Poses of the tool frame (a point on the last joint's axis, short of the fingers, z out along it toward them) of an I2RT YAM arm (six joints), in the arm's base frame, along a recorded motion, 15 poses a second.
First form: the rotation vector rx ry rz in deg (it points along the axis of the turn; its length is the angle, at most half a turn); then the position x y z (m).
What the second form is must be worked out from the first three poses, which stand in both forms.
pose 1, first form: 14.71 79.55 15.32 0.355 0.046 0.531
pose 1, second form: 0.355 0.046 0.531 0.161 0.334 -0.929 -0.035 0.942 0.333
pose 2, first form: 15.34 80.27 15.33 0.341 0.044 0.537
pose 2, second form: 0.341 0.044 0.537 0.149 0.340 -0.929 -0.026 0.940 0.340
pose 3, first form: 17.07 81.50 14.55 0.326 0.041 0.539
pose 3, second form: 0.326 0.041 0.539 0.132 0.347 -0.928 0.005 0.936 0.351
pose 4, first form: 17.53 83.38 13.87 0.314 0.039 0.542
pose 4, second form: 0.314 0.039 0.542 0.103 0.344 -0.933 0.023 0.937 0.348
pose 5, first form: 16.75 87.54 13.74 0.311 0.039 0.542
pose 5, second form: 0.311 0.039 0.542 0.031 0.333 -0.942 0.029 0.942 0.334
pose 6, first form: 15.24 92.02 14.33 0.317 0.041 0.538
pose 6, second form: 0.317 0.041 0.538 -0.048 0.321 -0.946 0.018 0.947 0.320
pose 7, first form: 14.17 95.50 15.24 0.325 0.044 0.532
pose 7, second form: 0.325 0.044 0.532 -0.111 0.315 -0.943 0.006 0.949 0.317
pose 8, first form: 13.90 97.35 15.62 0.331 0.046 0.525
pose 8, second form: 0.331 0.046 0.525 -0.144 0.314 -0.939 0.004 0.949 0.317
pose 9, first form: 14.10 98.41 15.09 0.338 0.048 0.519
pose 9, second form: 0.338 0.048 0.519 -0.160 0.310 -0.937 0.015 0.950 0.312
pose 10, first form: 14.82 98.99 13.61 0.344 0.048 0.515
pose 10, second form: 0.344 0.048 0.515 -0.165 0.303 -0.938 0.039 0.953 0.301
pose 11, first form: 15.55 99.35 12.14 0.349 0.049 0.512
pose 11, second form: 0.349 0.049 0.512 -0.168 0.298 -0.940 0.063 0.955 0.291
